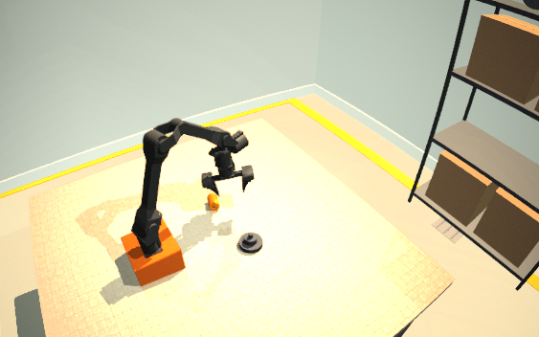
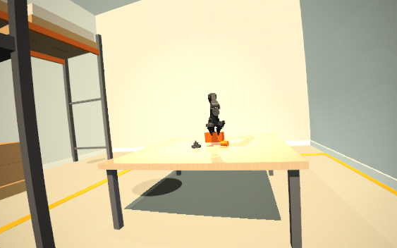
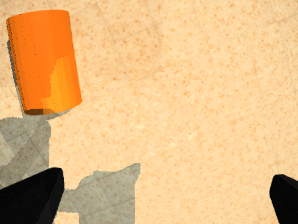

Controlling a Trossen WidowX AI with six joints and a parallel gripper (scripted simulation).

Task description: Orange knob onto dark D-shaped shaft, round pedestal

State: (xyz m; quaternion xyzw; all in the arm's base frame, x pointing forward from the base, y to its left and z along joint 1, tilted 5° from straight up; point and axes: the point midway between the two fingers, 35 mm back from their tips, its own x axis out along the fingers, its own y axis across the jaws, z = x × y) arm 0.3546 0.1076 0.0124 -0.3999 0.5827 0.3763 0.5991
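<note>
Now: gripper tip 7 cm to the right of the orange knob, 7 cm above it and 5 cm past it. From my gripper tip the other things lie so: pedestal (18 cm to the right, 6 cm below, 2 cm behind).
</note>
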